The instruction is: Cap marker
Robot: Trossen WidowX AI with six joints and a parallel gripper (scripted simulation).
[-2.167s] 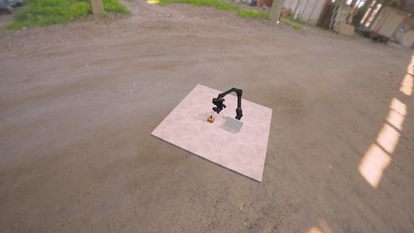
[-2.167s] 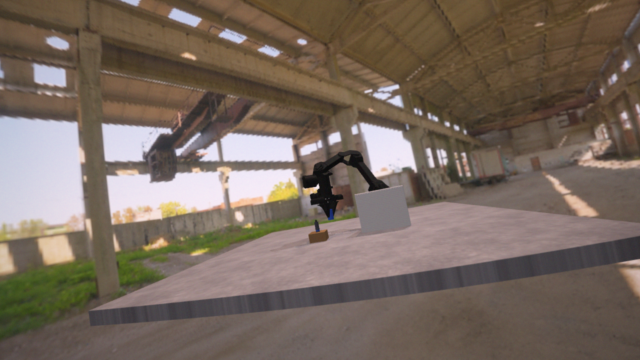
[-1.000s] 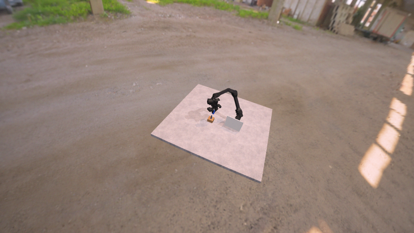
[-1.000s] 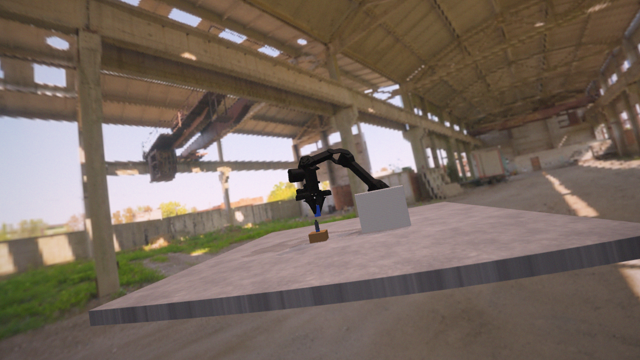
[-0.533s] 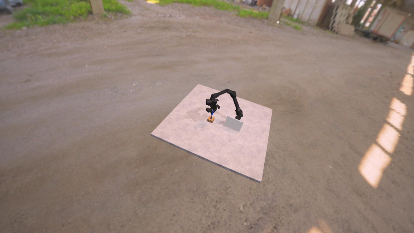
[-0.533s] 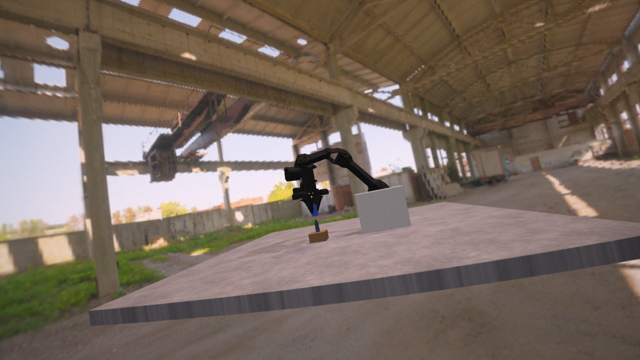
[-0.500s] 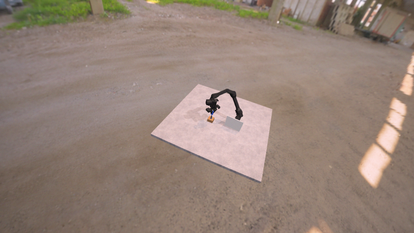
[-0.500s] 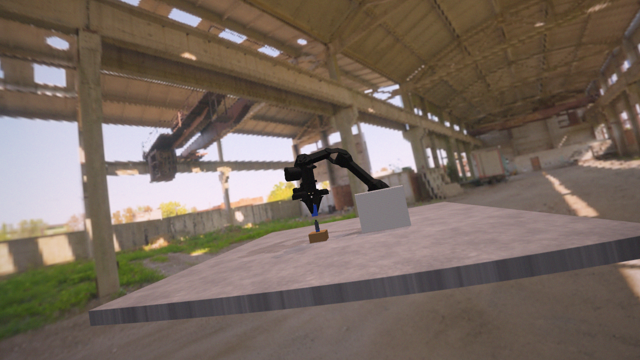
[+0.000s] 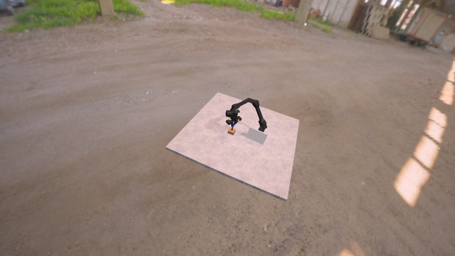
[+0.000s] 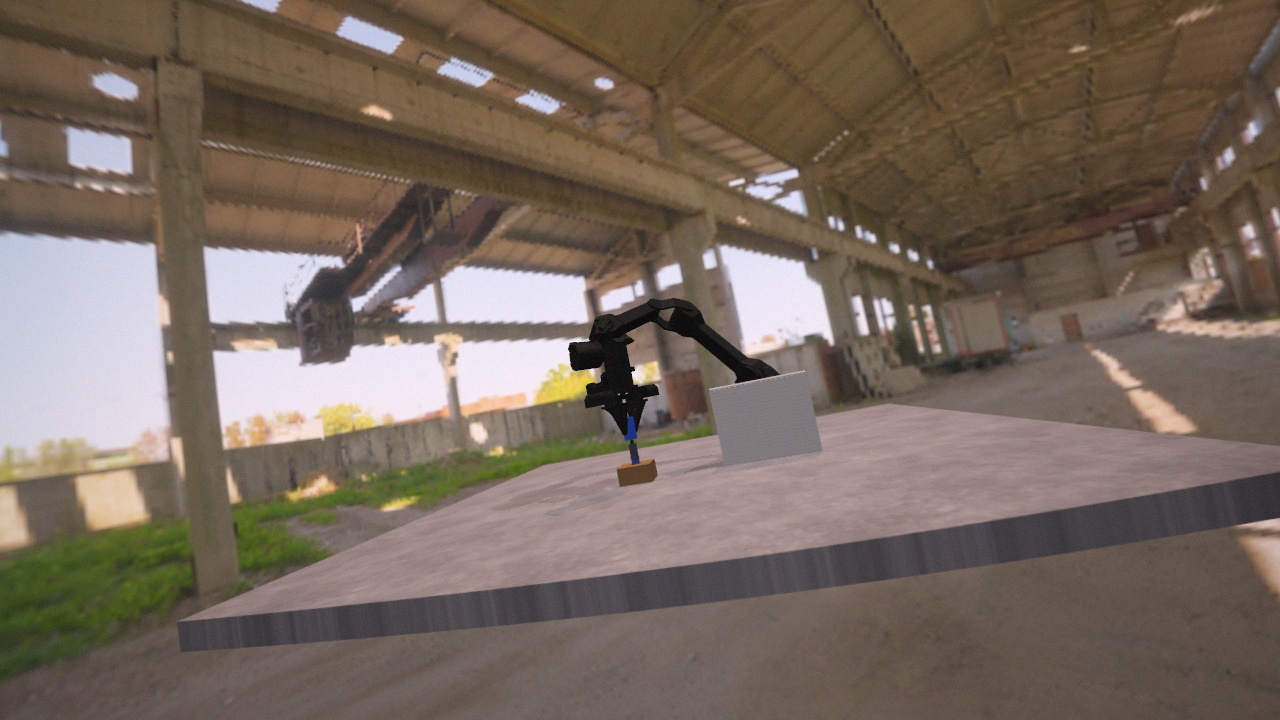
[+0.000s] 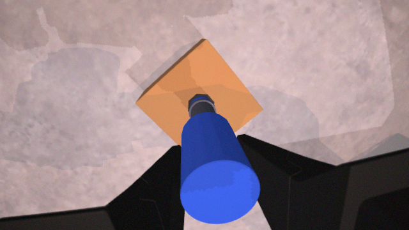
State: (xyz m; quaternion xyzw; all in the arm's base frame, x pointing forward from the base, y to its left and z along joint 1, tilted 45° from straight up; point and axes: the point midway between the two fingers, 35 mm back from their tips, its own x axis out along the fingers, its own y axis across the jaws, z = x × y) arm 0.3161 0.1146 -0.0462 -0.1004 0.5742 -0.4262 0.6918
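Right now my gripper tip is 90 mm above the holder block. Round my gripper tip: blue cap 10 mm above.
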